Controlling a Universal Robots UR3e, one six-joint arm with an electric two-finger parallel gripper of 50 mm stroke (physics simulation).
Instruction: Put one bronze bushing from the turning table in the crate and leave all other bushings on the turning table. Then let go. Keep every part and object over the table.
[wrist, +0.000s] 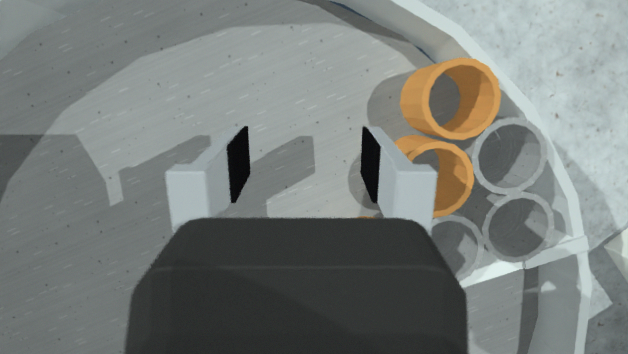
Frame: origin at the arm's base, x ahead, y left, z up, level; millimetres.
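Seen in the pictures: gripper, fingertip midpoint: (305, 150).
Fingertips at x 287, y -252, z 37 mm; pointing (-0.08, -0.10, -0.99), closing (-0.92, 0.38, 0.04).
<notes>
A point is followed by its place in that frame.
My gripper (305, 150) {x 287, y -252, z 37 mm} is open and empty above the grey turning table (165, 95) {x 348, y -305, z -12 mm}. A bronze bushing (487, 100) {x 194, y -238, z 20 mm} stands upright near the rim at the upper right, right of and beyond the fingers. A second bronze bushing (460, 175) {x 218, y -207, z 17 mm} stands just below it in the view, partly hidden by the right finger. A small orange edge (366, 218) shows at the top of the gripper body, which hides the rest of it. The crate cannot be made out for certain.
Grey rings (542, 157) {x 179, y -202, z 26 mm} (549, 225) {x 185, y -166, z 26 mm} (479, 247) {x 223, y -170, z 26 mm} stand beside the bronze bushings, near the raised pale rim (575, 210) {x 166, y -164, z 19 mm}. A pale divider bar (555, 251) {x 183, y -148, z 21 mm} runs inward from the rim. A mottled light surface (575, 50) {x 83, y -232, z -65 mm} lies outside the rim. A pale object's corner (620, 250) {x 95, y -77, z -51 mm} shows at the right edge.
</notes>
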